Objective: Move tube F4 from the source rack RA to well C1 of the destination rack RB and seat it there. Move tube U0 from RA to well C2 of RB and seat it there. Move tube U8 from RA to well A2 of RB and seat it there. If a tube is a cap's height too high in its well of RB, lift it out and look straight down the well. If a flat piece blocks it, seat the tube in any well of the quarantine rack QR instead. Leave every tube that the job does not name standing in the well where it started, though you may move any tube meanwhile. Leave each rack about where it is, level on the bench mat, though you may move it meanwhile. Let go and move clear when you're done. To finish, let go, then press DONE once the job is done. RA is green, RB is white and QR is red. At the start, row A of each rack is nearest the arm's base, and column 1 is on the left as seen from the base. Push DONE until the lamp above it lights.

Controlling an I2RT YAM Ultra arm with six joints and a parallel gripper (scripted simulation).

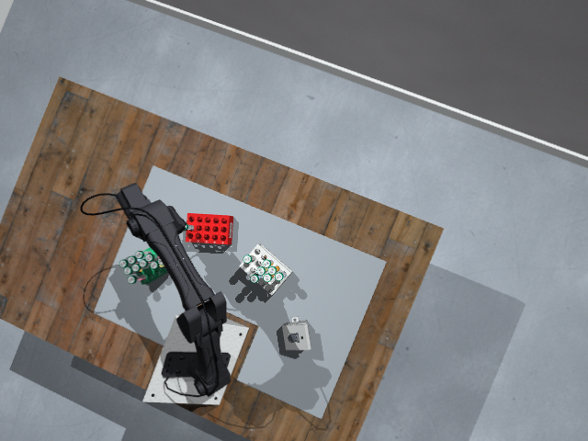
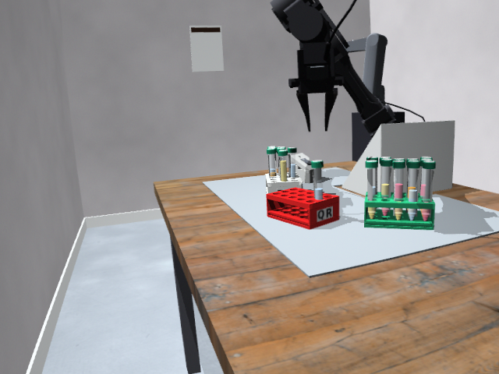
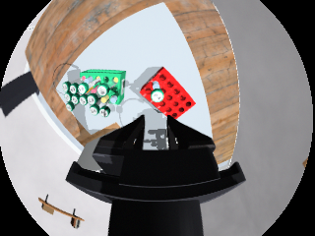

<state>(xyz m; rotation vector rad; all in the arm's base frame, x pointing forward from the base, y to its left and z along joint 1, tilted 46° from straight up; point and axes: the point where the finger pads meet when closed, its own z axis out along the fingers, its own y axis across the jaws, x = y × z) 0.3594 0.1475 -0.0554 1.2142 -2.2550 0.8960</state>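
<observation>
My hand is 2 cm past the tube with yellow filling, 20 cm to the left of it and 12 cm above it. Also, from my hand: red rack QR (1 cm ahead, 4 cm to the right, 16 cm below); then tube (1 cm ahead, 12 cm below); then white rack RB (5 cm behind, 24 cm to the right, 16 cm below).
</observation>
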